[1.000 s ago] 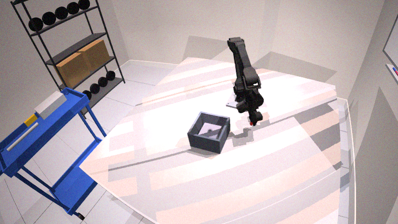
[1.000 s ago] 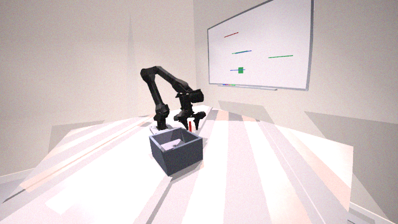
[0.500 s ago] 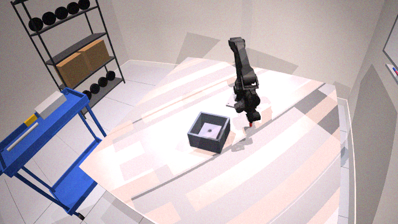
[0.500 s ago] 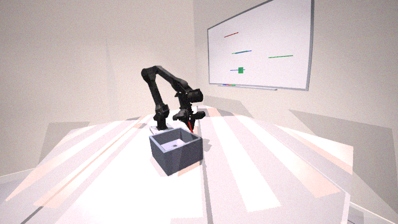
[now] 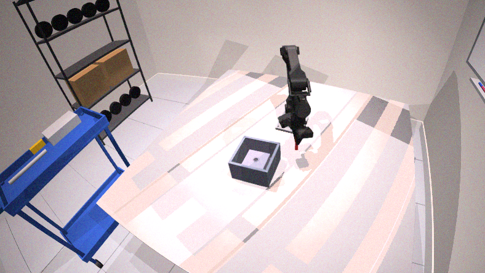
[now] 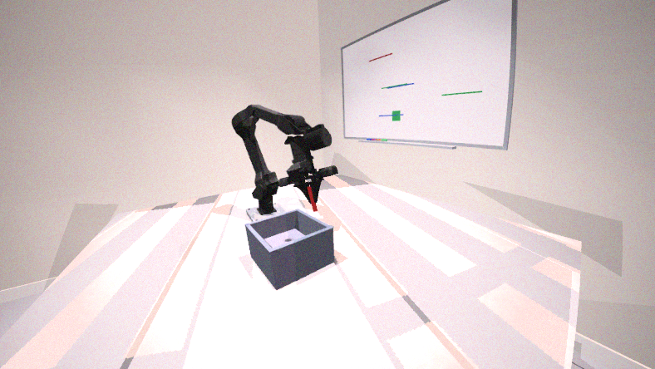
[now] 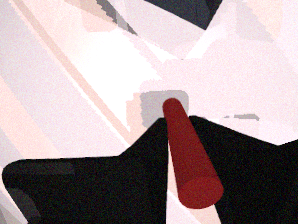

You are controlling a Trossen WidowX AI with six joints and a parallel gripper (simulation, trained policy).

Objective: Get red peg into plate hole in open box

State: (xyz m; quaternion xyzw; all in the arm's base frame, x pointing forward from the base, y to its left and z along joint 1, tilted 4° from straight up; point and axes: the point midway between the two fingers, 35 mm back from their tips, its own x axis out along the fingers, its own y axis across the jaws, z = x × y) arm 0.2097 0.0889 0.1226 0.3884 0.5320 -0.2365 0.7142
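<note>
My gripper tip is 14 cm to the left of the grey box, 11 cm short of it and 7 cm above it. From my gripper tip the other things lie so: red peg 1 cm above.
</note>
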